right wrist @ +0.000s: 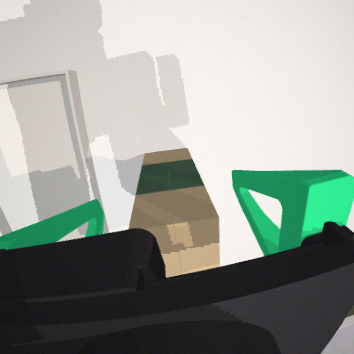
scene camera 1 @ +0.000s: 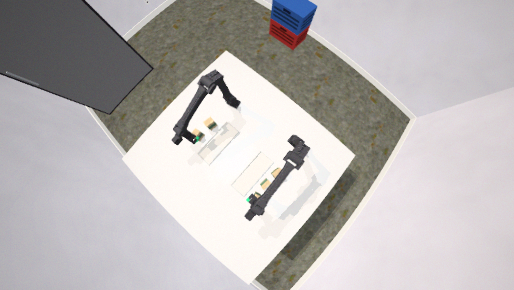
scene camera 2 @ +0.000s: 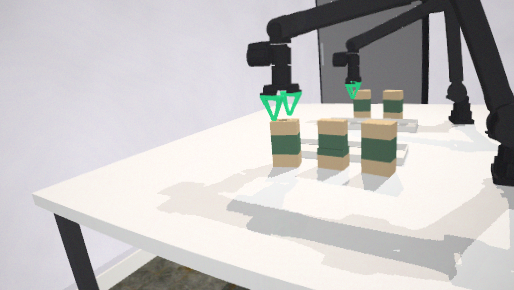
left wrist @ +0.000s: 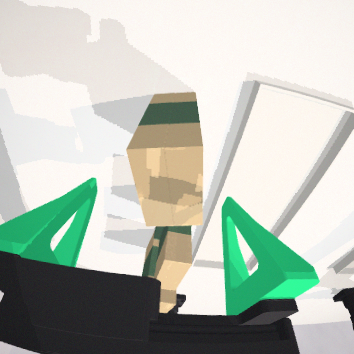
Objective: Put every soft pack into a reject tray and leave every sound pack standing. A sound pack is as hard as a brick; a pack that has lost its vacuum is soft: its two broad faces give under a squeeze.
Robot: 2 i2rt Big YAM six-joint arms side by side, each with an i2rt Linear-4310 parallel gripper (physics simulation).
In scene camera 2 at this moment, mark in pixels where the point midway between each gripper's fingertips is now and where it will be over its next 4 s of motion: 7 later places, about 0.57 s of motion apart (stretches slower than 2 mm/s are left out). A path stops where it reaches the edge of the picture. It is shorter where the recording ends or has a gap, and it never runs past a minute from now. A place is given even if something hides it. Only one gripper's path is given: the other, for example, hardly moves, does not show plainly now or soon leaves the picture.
The left gripper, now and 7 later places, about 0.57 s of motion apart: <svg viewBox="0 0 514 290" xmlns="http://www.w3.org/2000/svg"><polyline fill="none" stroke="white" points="282,118 293,113 306,107 314,108 316,129 320,133 324,122 331,116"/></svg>
